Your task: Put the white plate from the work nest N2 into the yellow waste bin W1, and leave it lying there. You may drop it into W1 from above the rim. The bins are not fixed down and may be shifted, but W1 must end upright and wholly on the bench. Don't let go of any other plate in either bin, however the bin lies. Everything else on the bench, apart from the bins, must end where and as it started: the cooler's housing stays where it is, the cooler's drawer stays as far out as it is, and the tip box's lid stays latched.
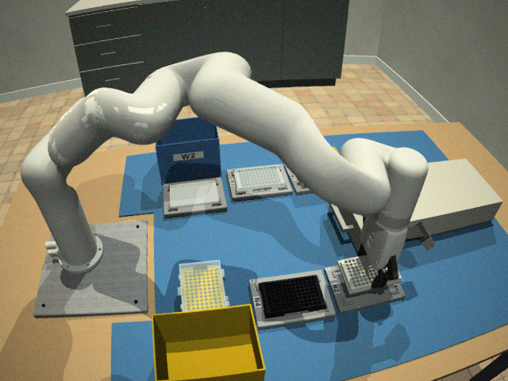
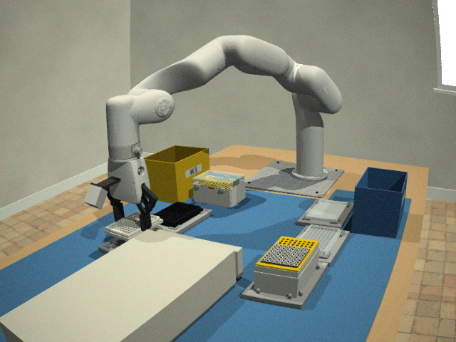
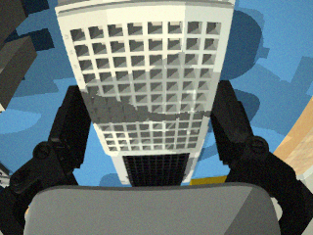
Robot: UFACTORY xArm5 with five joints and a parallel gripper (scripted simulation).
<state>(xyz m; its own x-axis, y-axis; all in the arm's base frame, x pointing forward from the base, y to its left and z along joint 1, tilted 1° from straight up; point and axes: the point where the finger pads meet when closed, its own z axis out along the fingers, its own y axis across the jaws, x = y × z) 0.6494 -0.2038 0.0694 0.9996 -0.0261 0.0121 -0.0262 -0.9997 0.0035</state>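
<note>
Right now my hand is 60 mm above the grey nest N2. Also, from my hand: white plate (10 mm below); drawer (190 mm to the left, 140 mm ahead, 40 mm below); black plate (170 mm behind, 50 mm below).
</note>
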